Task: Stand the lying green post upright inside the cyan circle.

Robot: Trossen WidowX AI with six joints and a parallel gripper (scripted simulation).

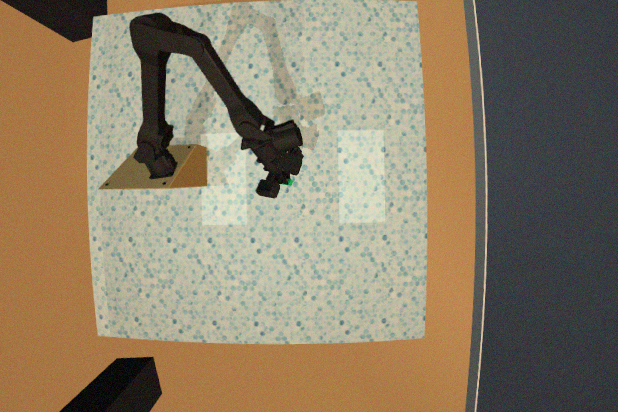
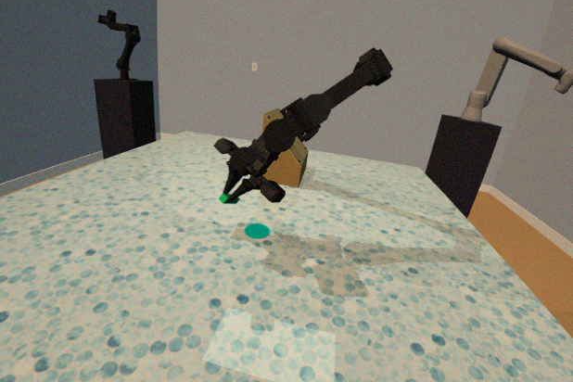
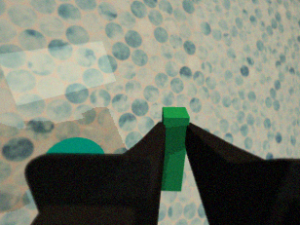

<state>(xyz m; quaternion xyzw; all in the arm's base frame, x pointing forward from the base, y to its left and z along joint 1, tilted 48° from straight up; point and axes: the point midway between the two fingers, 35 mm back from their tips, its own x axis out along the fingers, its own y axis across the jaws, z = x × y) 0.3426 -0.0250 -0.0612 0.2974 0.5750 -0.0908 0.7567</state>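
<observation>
Now: the cyan circle 80 mm to the left of my gripper tip, 80 mm below it and 10 mm behind it. The rest, counted from my gripper tip: green post 20 mm behind, 10 mm below.
</observation>
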